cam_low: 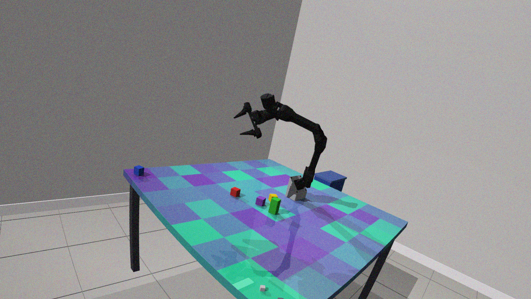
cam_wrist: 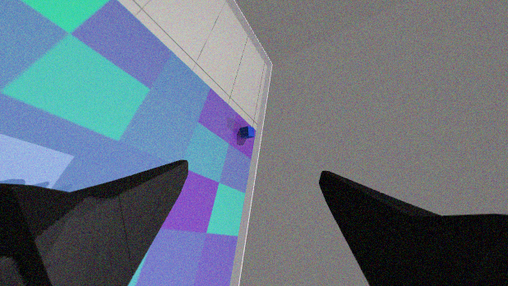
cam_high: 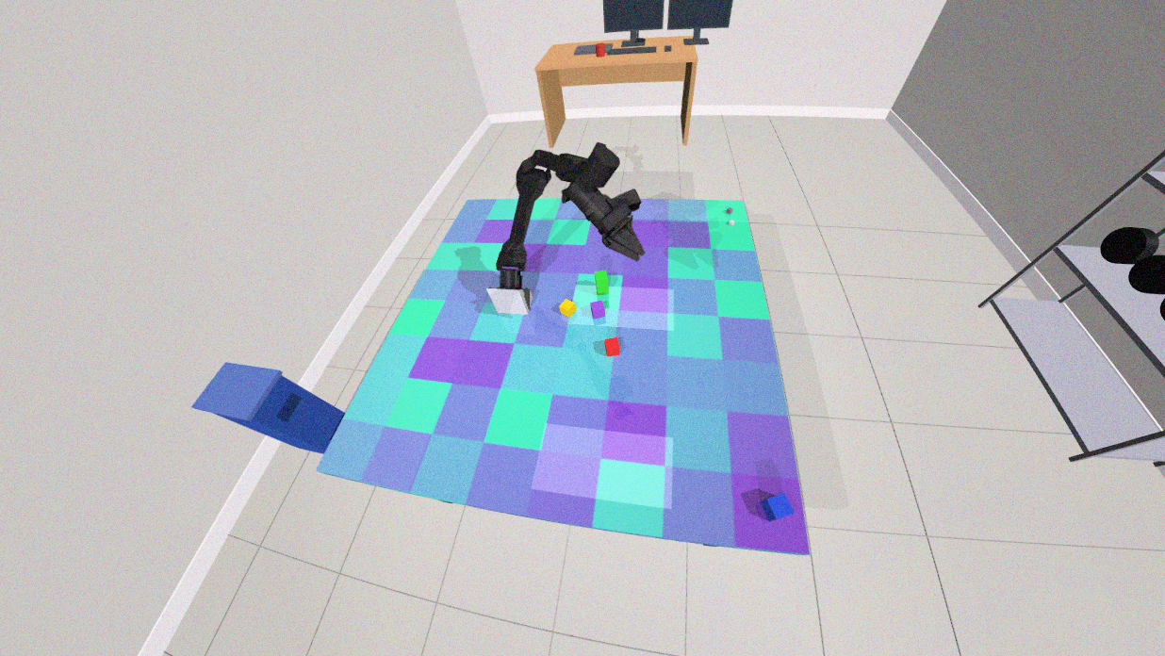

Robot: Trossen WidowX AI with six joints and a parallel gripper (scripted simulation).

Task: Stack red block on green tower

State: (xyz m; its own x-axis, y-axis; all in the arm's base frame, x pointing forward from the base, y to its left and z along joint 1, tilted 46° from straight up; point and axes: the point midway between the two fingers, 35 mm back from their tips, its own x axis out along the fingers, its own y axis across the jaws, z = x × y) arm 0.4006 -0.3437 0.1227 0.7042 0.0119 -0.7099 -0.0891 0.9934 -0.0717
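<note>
Right now the red block is 70 mm behind my gripper tip, 10 mm to the left of it and 370 mm below it. Round my gripper tip: purple block: 130 mm behind, 150 mm to the left, 370 mm below; blue block: 340 mm ahead, 400 mm to the right, 370 mm below; yellow block: 240 mm behind, 150 mm to the left, 370 mm below.
</note>
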